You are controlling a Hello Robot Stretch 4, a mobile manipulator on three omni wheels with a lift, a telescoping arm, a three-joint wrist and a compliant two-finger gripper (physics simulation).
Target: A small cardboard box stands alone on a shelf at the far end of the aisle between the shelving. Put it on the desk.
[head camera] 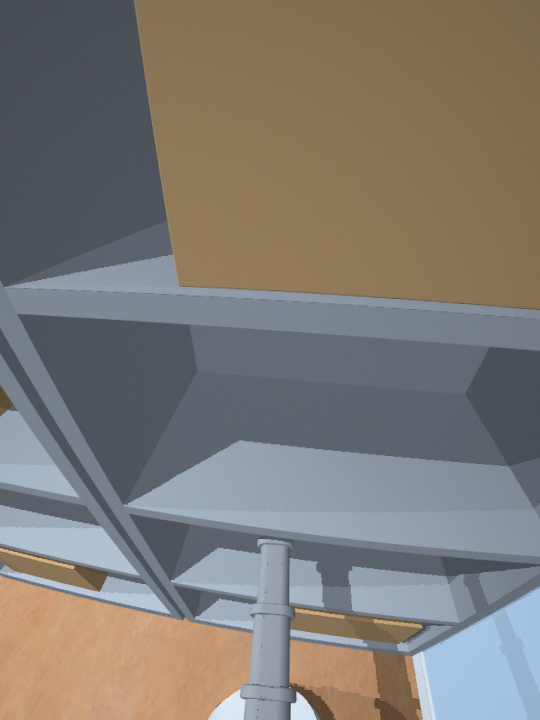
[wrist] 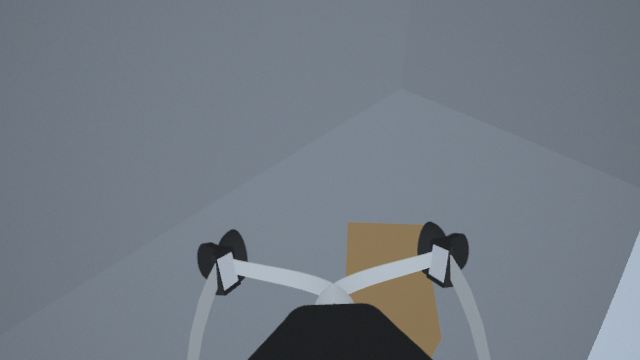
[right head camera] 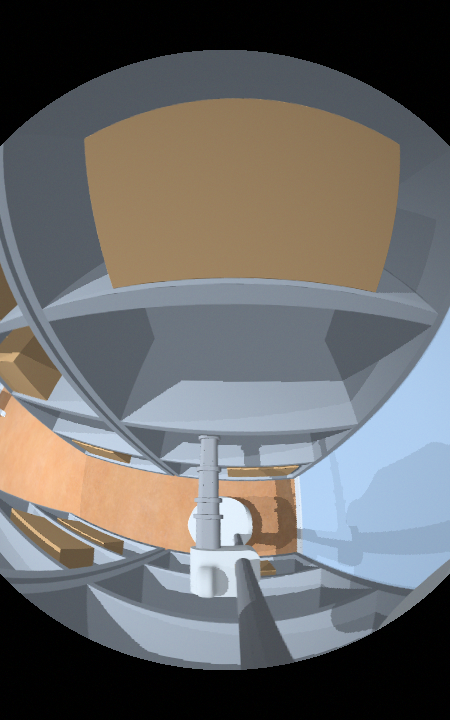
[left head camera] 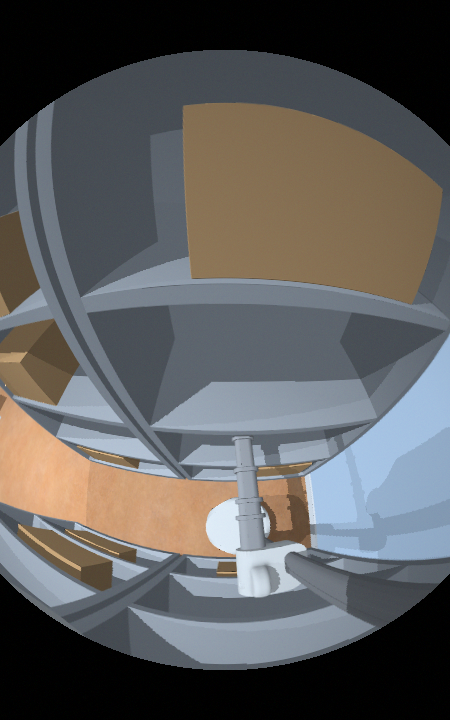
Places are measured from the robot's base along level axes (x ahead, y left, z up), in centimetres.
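Pixels of known places: gripper, fingertip midpoint: (wrist: 331,247); robot's base, link origin: (right head camera: 221,523) (left head camera: 236,524).
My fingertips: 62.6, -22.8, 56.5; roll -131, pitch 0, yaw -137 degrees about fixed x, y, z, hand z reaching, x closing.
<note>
Ahead of a thing's pixels: the offset from my fingertips to its middle, as dx, dy, dz. "spot": to the spot under its first point.
The small cardboard box {-4.1, -1.4, -3.4} (wrist: 382,245) shows in the wrist view, right of centre, against the grey inside of a shelf compartment. It is partly hidden behind the right finger and the dark gripper body. My gripper (wrist: 331,247) is open, its fingertips wide apart. The box lies beyond the fingers, overlapping the right half of the gap and the right fingertip; I cannot tell the distance. In the head views my arm (head camera: 273,581) (left head camera: 246,459) (right head camera: 209,459) reaches into a low compartment, and the shelf board above hides the gripper. The desk does not show.
A large cardboard box {-12.0, +10.9, +99.0} (head camera: 348,145) (left head camera: 302,201) (right head camera: 244,196) stands on the upper shelf. A bottom-shelf box {-13.1, -5.3, -38.1} (head camera: 360,626) (right head camera: 260,470) sits near the arm. A blue wall (head camera: 482,663) (left head camera: 408,451) (right head camera: 392,451) is on the right. Shelving with boxes {spot: -92.3, +87.8, +9.4} (left head camera: 95,573) (right head camera: 76,556) stands behind the mast side.
</note>
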